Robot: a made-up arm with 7 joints. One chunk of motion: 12 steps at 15 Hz.
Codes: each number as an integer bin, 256 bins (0 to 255) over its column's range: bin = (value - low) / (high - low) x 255, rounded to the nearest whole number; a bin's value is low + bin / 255 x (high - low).
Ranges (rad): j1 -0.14..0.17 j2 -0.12..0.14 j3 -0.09..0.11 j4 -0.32..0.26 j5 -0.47..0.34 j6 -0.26..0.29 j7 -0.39..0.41
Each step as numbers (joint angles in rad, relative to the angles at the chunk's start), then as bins.
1 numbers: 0.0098 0.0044 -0.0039 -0.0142 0.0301 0.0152 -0.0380
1 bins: 123 122 110 134 157 128 112
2 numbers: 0.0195 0.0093 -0.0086 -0.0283 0.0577 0.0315 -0.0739
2 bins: 131 127 104 128 166 135 101
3 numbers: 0.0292 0.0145 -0.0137 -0.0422 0.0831 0.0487 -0.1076
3 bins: 139 132 97 122 174 143 90
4 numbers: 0.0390 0.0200 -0.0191 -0.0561 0.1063 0.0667 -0.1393
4 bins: 147 137 90 116 181 151 80
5 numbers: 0.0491 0.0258 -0.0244 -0.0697 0.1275 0.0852 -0.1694
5 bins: 156 143 84 110 188 160 70
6 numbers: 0.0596 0.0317 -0.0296 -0.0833 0.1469 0.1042 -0.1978
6 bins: 164 149 77 104 194 169 61
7 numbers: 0.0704 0.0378 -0.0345 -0.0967 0.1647 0.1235 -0.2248
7 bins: 173 155 71 98 200 178 53
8 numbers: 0.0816 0.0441 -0.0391 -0.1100 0.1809 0.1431 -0.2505
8 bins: 182 161 65 92 205 187 44
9 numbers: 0.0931 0.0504 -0.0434 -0.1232 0.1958 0.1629 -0.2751
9 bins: 192 167 59 87 210 196 37
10 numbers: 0.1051 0.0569 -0.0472 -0.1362 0.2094 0.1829 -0.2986
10 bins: 202 173 55 81 214 205 29
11 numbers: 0.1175 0.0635 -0.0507 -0.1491 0.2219 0.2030 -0.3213
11 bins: 212 180 50 75 218 215 22
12 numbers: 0.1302 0.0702 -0.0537 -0.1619 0.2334 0.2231 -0.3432
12 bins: 222 187 46 70 221 224 15
